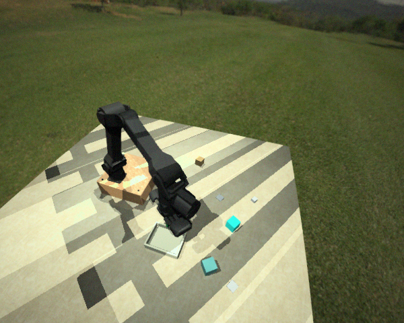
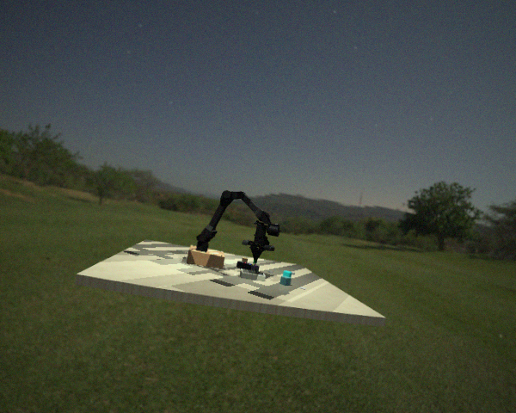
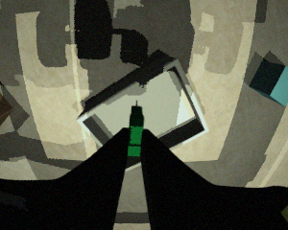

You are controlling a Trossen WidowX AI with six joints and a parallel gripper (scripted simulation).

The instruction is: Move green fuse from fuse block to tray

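The tray is 9 cm below my gripper tip, 3 cm to the right of it and 1 cm behind it. Also, from my gripper tip: green fuse (1 cm below).
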